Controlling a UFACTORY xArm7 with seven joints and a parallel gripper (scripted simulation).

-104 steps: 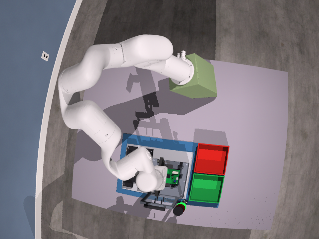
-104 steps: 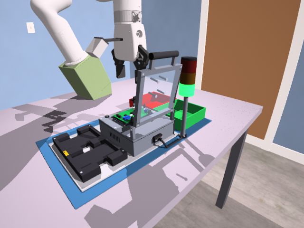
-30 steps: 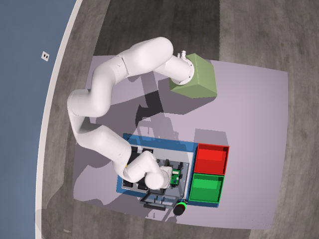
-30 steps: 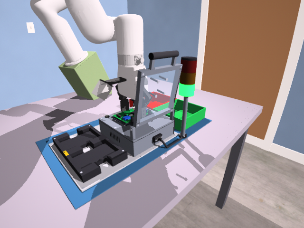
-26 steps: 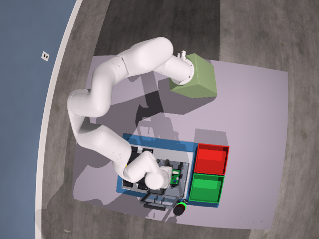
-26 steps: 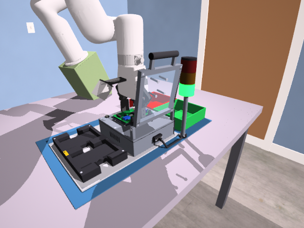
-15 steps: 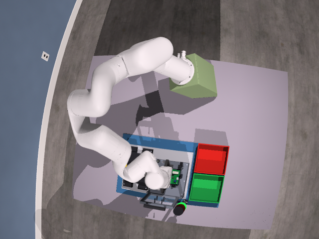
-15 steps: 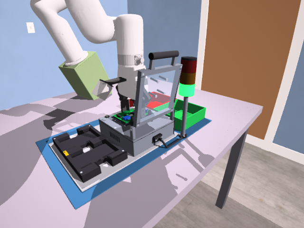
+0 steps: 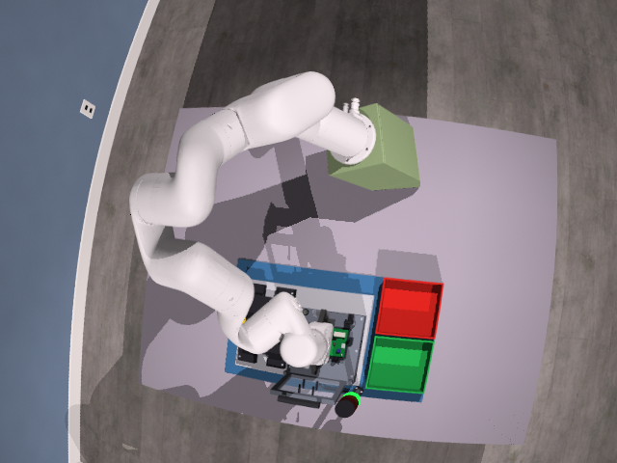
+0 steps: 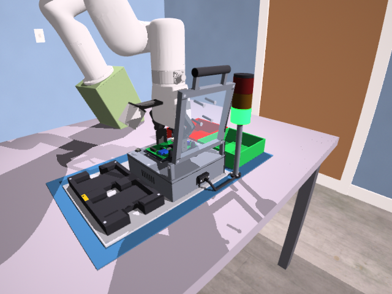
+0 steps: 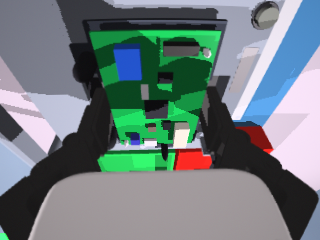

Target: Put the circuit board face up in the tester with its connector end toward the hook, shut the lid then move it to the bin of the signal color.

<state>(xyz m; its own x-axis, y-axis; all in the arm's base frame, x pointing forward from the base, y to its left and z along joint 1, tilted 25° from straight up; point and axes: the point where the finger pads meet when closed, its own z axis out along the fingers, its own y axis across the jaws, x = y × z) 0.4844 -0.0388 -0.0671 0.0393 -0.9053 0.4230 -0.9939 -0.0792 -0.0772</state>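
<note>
Now: the green circuit board 10 mm below my hand. Also, from my hand: clear lid 120 mm ahead, 100 mm above; green bin 200 mm to the left, 70 mm below, 40 mm ahead; plate 10 mm to the left, 10 mm below, 10 mm ahead.
</note>
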